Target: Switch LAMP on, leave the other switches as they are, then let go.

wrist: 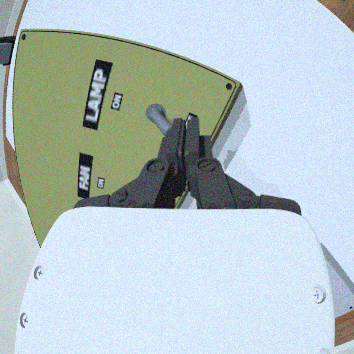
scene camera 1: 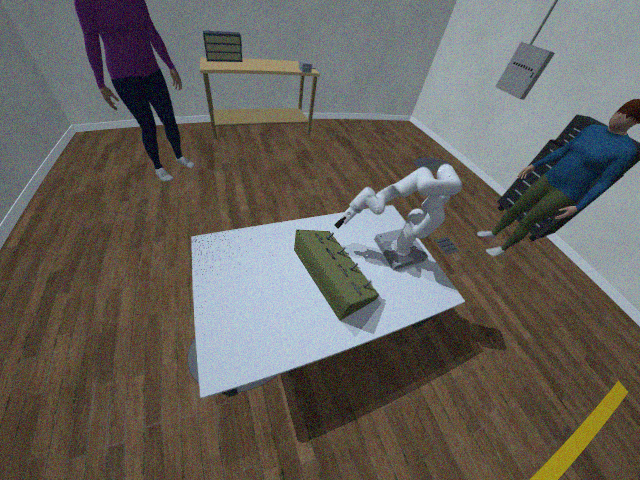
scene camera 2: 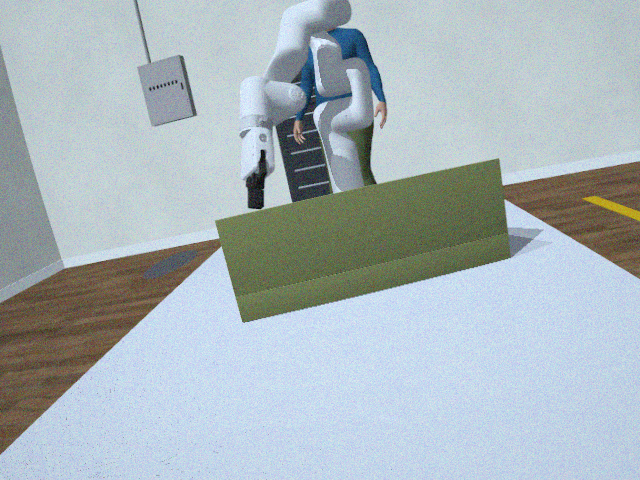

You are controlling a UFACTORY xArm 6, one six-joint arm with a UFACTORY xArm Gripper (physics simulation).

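Note:
You'd see the gripper (scene camera 2: 255, 208) here, and it's there in the wrist view (wrist: 187, 135) too.

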